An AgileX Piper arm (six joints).
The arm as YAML. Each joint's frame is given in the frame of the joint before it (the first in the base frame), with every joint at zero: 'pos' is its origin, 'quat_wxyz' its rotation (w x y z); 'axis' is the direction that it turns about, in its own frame. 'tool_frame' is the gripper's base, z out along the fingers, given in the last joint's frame.
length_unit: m
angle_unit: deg
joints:
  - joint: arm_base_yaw
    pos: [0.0, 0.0, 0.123]
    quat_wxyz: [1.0, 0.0, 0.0, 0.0]
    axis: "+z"
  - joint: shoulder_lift
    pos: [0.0, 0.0, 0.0]
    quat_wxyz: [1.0, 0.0, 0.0, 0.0]
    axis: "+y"
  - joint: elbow
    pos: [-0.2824, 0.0, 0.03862]
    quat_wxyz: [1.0, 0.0, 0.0, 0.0]
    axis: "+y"
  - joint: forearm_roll
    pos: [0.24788, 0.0, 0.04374]
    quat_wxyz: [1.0, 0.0, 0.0, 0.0]
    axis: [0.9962, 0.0, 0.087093]
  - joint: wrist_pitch
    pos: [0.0, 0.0, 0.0]
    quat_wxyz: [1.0, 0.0, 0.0, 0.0]
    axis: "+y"
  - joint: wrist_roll
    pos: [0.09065, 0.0, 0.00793]
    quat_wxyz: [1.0, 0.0, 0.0, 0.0]
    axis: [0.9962, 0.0, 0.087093]
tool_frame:
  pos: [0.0, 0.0, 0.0]
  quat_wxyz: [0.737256, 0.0, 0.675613, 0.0]
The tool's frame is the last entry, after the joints.
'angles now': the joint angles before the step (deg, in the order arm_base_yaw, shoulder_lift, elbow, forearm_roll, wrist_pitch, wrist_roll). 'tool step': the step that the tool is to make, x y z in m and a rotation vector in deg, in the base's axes. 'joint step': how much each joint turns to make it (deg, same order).
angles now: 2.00, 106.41, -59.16, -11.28, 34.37, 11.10
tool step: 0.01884, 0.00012, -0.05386, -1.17, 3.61, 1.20
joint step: 0.11, 10.90, -3.01, -2.99, -4.14, 1.75
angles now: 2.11, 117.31, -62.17, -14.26, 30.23, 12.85
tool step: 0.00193, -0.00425, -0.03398, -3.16, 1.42, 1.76
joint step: 0.00, 5.72, 0.01, -8.20, -3.53, 5.60
